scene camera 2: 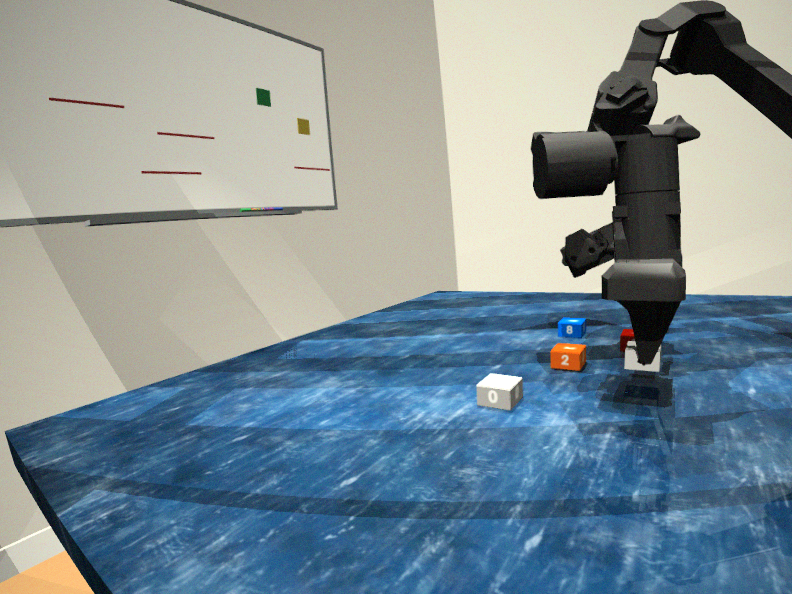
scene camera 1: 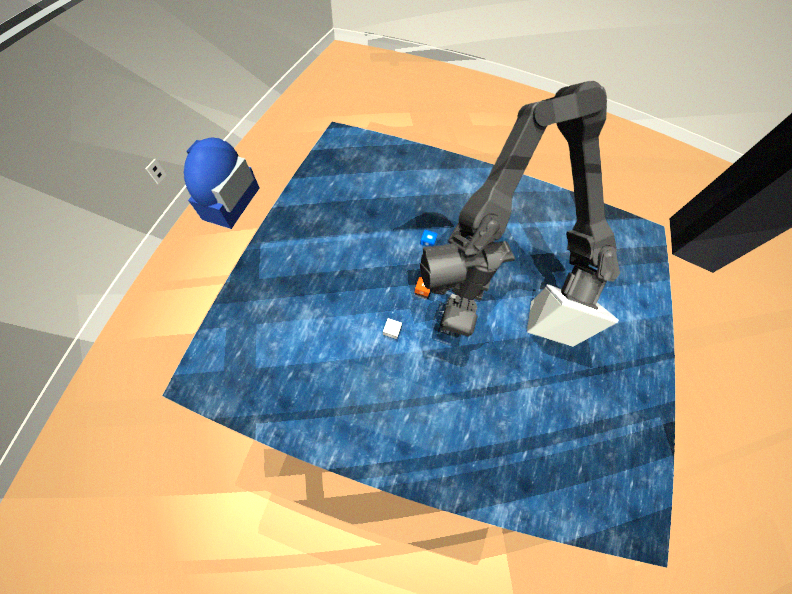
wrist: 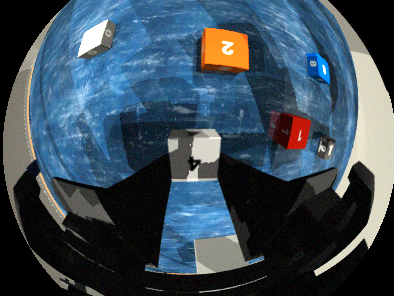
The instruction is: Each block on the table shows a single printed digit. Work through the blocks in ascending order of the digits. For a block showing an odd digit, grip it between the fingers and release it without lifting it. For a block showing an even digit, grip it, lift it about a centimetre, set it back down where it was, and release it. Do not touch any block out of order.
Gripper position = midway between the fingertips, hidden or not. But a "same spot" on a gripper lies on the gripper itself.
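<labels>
My gripper appears in scene camera 2 [647,357], and I can find it in the wrist view and in scene camera 1 as well. On my gripper, [scene camera 1: 451,301] and [wrist: 87,209] are the same spot.
</labels>
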